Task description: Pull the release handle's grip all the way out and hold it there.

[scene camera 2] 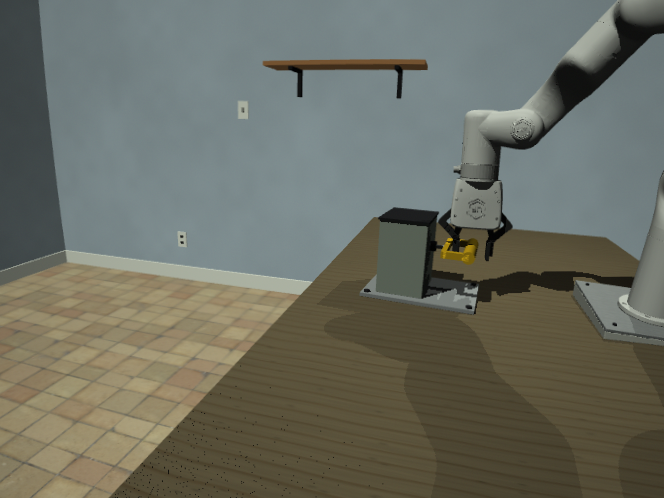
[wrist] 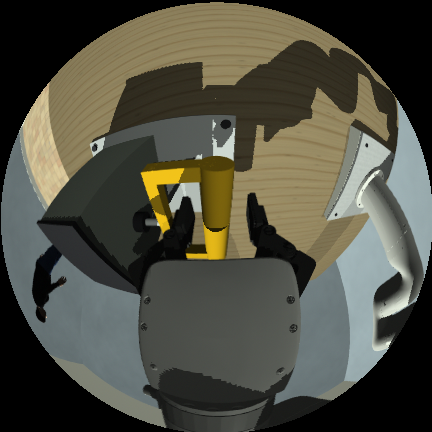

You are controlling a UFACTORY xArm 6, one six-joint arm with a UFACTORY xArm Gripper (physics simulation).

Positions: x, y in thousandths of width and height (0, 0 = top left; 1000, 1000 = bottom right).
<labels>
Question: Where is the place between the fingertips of the gripper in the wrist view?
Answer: At 508, 473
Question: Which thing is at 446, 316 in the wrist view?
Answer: A grey base plate.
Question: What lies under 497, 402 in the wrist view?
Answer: A yellow grip.
</labels>
